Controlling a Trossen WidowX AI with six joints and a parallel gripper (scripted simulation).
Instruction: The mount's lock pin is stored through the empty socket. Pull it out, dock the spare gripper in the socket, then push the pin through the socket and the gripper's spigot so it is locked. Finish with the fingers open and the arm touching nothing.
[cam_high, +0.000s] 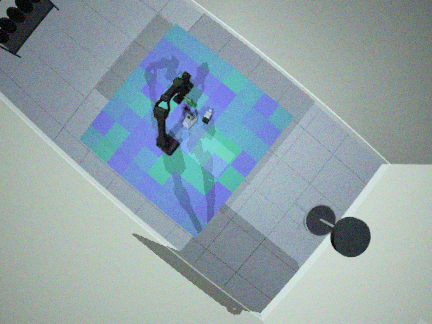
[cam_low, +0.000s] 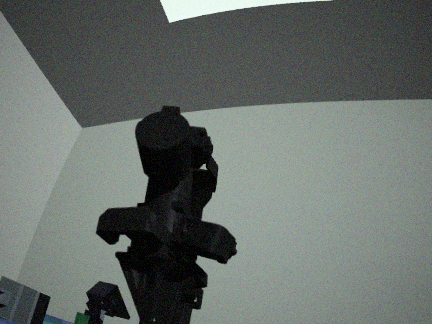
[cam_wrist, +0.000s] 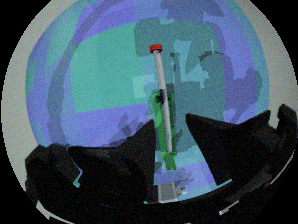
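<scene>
Right now the green upright piece is 10 mm behind my gripper tip, 40 mm to the right of it and 30 mm below it. Round my gripper tip: spare gripper (50 mm behind, 240 mm to the right, 30 mm below); then mount (140 mm behind, 120 mm to the right).
</scene>
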